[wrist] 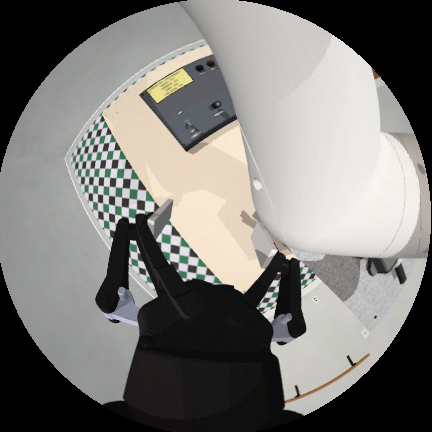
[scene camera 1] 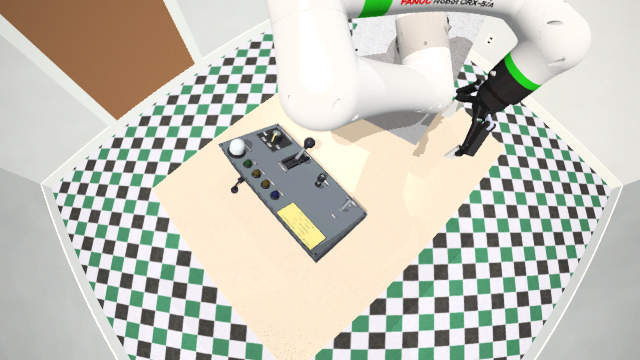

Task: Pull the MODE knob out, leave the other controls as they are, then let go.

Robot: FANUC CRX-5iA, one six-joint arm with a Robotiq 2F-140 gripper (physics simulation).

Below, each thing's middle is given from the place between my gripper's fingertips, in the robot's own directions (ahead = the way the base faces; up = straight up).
The control panel (scene camera 1: 312, 213) lies 350 mm ahead of my hand, 290 mm to the right of it and 270 mm below it.
